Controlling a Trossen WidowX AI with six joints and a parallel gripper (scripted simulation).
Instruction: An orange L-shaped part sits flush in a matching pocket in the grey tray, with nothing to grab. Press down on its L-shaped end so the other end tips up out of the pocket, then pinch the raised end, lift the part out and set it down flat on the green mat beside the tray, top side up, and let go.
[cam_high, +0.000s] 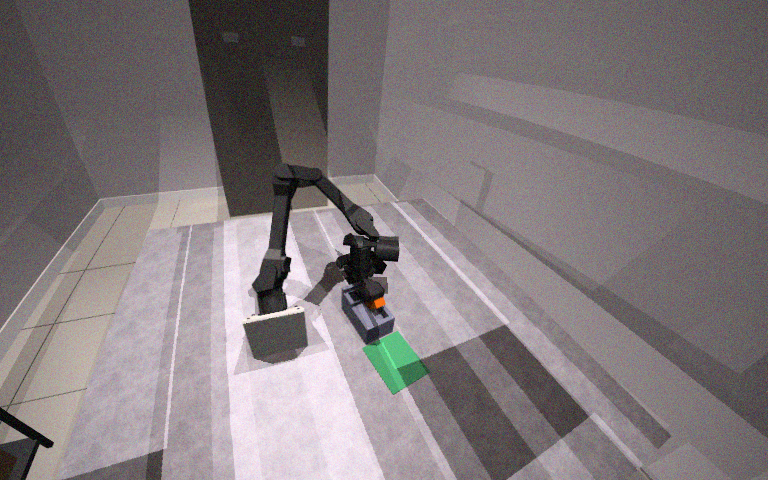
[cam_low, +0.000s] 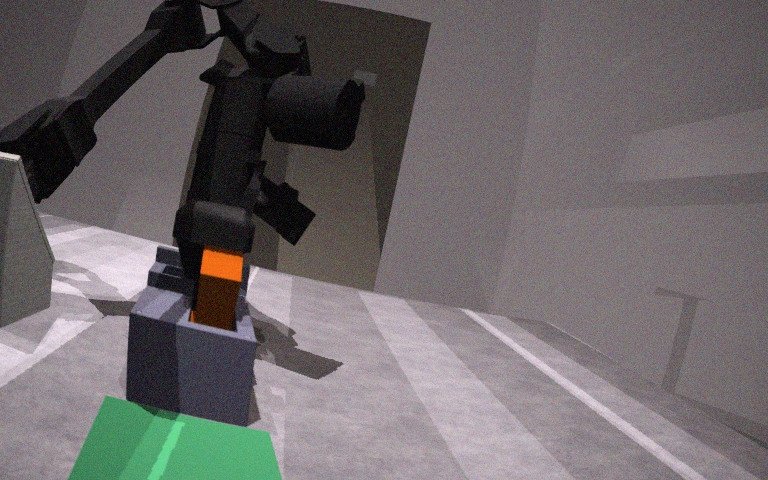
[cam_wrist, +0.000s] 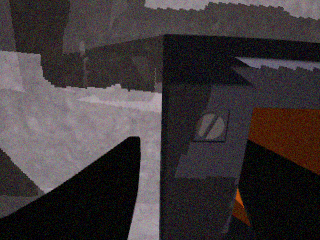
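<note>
The orange l-shaped part is 10 mm ahead of my gripper tip, 50 mm to the right of it and 10 mm above it. Also, from my gripper tip: green mat: 60 mm ahead, 210 mm to the right, 50 mm below.
</note>
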